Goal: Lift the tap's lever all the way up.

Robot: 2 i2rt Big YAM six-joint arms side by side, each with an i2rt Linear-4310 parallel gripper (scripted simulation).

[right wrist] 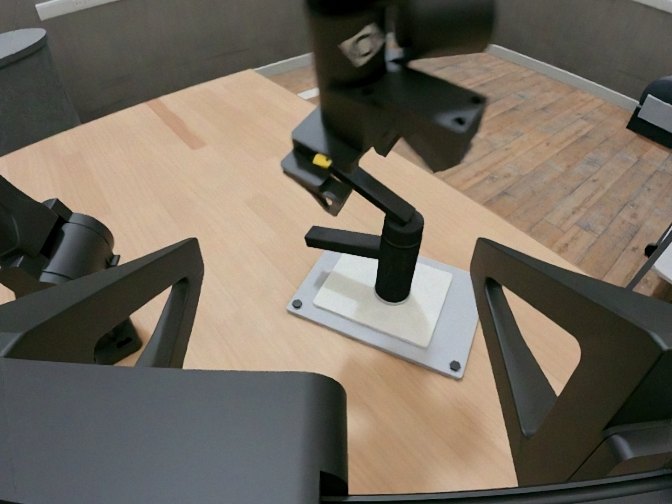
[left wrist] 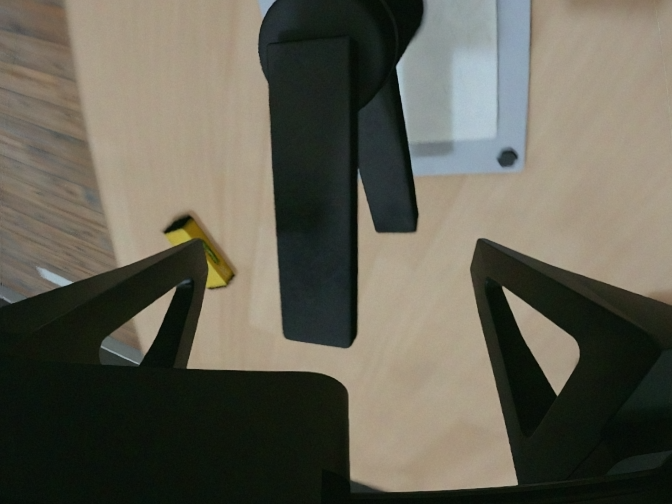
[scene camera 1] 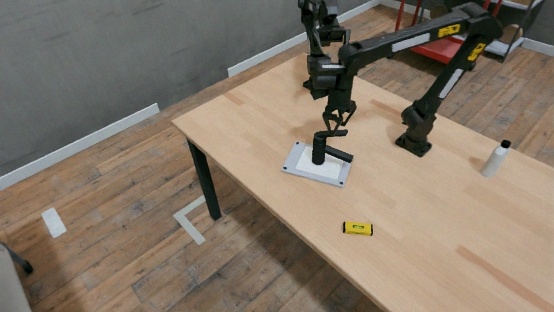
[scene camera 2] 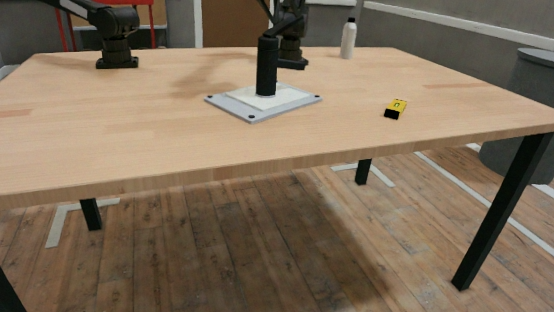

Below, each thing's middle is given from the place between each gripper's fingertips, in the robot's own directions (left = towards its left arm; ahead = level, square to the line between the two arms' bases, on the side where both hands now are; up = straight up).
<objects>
My left gripper (scene camera 1: 337, 130) is now 70 mm above the black tap (scene camera 2: 269, 95), 20 mm to the left of it and 20 mm short of it. Also, from my left hand: grey base plate (scene camera 2: 242, 111) 180 mm below, 50 mm to the right, 30 mm ahead.
Right now my right hand is 22 cm above the black tap, 19 cm short of it and 18 cm to the right of it. The rest, counted from my right hand: grey base plate (33 cm below, 20 cm ahead, 15 cm to the left).
</objects>
